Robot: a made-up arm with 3 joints. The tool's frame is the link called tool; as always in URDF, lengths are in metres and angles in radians. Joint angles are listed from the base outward.
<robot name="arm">
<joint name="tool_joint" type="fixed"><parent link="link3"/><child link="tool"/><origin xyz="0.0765 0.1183 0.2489" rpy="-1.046 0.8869 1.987"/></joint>
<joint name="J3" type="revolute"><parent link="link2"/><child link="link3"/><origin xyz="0.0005 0.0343 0.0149" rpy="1.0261 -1.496 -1.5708"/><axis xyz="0 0 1"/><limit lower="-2.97" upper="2.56"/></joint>
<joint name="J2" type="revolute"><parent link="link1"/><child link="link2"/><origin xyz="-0.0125 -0.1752 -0.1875" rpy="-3.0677 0.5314 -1.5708"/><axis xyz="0 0 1"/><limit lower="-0.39" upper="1.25"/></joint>
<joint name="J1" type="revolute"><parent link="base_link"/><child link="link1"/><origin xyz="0.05 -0.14 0" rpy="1.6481 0.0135 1.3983"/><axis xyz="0 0 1"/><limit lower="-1.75" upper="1.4"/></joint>
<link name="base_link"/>
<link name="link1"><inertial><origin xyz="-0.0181 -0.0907 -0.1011"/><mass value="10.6"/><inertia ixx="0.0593" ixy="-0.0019" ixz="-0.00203" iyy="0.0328" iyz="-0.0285" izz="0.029"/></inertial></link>
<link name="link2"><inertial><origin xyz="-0.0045 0.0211 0.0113"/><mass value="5.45"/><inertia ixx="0.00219" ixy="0" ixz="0" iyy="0.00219" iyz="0" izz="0.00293"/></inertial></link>
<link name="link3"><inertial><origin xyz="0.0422 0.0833 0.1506"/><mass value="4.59"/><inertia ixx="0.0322" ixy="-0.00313" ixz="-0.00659" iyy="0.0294" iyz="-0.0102" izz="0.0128"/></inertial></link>
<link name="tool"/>
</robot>
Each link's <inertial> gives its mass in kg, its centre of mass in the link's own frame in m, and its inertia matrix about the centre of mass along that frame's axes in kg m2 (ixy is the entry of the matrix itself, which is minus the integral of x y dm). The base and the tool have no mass. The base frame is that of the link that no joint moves.
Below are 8 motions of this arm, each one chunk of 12 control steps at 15 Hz.
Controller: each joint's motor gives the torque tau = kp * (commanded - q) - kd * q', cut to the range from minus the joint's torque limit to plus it. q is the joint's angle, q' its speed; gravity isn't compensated. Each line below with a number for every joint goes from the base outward.
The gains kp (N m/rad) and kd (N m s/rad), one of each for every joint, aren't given. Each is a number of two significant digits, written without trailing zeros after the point. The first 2 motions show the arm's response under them.
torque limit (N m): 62 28 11
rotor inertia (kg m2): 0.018 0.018 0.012
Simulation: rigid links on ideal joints. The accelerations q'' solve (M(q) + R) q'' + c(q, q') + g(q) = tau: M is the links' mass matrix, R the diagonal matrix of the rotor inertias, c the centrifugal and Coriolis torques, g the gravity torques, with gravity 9.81 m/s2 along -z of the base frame. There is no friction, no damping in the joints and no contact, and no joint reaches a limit. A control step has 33 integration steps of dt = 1/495 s. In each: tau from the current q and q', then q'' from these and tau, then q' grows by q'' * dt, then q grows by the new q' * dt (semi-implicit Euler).
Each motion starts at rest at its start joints. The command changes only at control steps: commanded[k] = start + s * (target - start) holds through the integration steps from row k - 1 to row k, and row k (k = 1, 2, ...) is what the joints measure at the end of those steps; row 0 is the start. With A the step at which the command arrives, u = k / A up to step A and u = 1 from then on. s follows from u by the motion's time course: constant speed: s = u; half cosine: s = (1 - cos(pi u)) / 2; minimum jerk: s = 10 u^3 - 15 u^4 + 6 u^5; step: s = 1 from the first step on.
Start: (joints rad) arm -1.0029 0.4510 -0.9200
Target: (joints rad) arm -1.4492 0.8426 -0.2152
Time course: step
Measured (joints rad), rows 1 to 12:
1: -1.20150 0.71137 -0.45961
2: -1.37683 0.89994 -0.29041
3: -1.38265 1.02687 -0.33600
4: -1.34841 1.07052 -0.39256
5: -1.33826 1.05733 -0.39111
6: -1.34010 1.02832 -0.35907
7: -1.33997 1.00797 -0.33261
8: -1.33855 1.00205 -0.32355
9: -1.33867 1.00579 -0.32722
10: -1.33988 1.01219 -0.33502
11: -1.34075 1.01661 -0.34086
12: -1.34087 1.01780 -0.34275
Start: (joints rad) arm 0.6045 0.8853 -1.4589
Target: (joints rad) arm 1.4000 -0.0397 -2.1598
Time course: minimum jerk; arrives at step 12
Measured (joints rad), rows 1 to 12:
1: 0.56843 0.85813 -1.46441
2: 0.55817 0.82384 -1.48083
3: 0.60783 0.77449 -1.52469
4: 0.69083 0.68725 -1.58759
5: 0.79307 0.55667 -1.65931
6: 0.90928 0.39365 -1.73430
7: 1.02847 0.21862 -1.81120
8: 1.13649 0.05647 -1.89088
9: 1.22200 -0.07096 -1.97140
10: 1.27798 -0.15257 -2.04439
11: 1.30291 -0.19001 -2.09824
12: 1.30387 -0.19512 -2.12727
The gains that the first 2 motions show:
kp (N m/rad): 150 54 22
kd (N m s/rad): 6.4 3.2 1.3
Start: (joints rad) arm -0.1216 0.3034 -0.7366
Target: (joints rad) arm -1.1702 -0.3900 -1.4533
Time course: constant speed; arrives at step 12
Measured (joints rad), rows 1 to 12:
1: -0.13590 0.24458 -0.77848
2: -0.19291 0.15721 -0.80291
3: -0.27694 0.07771 -0.83367
4: -0.36045 0.01921 -0.89225
5: -0.44065 -0.02426 -0.97205
6: -0.52190 -0.06292 -1.05820
7: -0.60449 -0.10308 -1.14122
8: -0.68681 -0.14695 -1.21797
9: -0.76849 -0.19442 -1.28879
10: -0.85026 -0.24421 -1.35545
11: -0.93281 -0.29485 -1.41986
12: -1.01642 -0.34531 -1.48331

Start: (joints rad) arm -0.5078 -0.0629 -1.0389
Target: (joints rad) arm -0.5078 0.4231 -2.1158
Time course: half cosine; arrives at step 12
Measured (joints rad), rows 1 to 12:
1: -0.44475 -0.06481 -1.06841
2: -0.38412 -0.07646 -1.08938
3: -0.37980 -0.07739 -1.11816
4: -0.39581 -0.04133 -1.20088
5: -0.40845 0.03327 -1.34581
6: -0.41807 0.13185 -1.52966
7: -0.42755 0.23767 -1.72246
8: -0.43573 0.33643 -1.89921
9: -0.44153 0.41765 -2.04337
10: -0.44527 0.47639 -2.14796
11: -0.44745 0.51275 -2.21322
12: -0.44846 0.52907 -2.24172

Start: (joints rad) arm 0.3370 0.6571 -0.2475
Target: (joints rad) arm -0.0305 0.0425 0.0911
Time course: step
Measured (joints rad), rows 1 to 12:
1: 0.09952 0.36404 -0.10627
2: -0.05545 0.01078 0.14274
3: 0.00305 -0.14211 0.24265
4: 0.08918 -0.18685 0.26881
5: 0.10527 -0.19470 0.27581
6: 0.07454 -0.16978 0.25913
7: 0.04288 -0.12480 0.22870
8: 0.03098 -0.08752 0.20438
9: 0.03512 -0.07585 0.19767
10: 0.04412 -0.08640 0.20582
11: 0.05107 -0.10381 0.21777
12: 0.05404 -0.11555 0.22498

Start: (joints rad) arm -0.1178 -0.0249 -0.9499
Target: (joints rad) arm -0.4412 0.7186 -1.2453
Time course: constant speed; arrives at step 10
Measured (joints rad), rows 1 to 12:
1: -0.09395 -0.01944 -0.93812
2: -0.08601 0.00048 -0.91258
3: -0.11718 0.05105 -0.91166
4: -0.16210 0.13697 -0.95471
5: -0.20405 0.24558 -1.03014
6: -0.24167 0.35978 -1.11451
7: -0.27766 0.46871 -1.19100
8: -0.31303 0.56937 -1.25451
9: -0.34765 0.66348 -1.30762
10: -0.38161 0.75409 -1.35512
11: -0.39702 0.81181 -1.40906
12: -0.39631 0.83307 -1.43125

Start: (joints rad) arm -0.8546 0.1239 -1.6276
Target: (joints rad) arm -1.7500 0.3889 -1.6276
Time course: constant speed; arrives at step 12
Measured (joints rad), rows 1 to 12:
1: -0.82751 0.16428 -1.66191
2: -0.85599 0.22153 -1.71882
3: -0.94749 0.27646 -1.75302
4: -1.03760 0.32467 -1.77122
5: -1.11047 0.36189 -1.77996
6: -1.17917 0.38947 -1.78048
7: -1.25114 0.41303 -1.77710
8: -1.32542 0.43701 -1.77461
9: -1.40017 0.46239 -1.77425
10: -1.47506 0.48788 -1.77444
11: -1.55026 0.51197 -1.77337
12: -1.62588 0.53398 -1.77028

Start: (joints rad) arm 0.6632 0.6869 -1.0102
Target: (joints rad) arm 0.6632 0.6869 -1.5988
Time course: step
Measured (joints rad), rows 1 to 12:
1: 0.63927 0.57919 -1.28682
2: 0.61308 0.58711 -1.47009
3: 0.60620 0.62501 -1.57070
4: 0.60631 0.64357 -1.60905
5: 0.60730 0.63998 -1.60639
6: 0.60926 0.62686 -1.58771
7: 0.61145 0.61509 -1.57037
8: 0.61263 0.60911 -1.56134
9: 0.61265 0.60847 -1.56020
10: 0.61214 0.61065 -1.56332
11: 0.61163 0.61320 -1.56708
12: 0.61135 0.61479 -1.56948

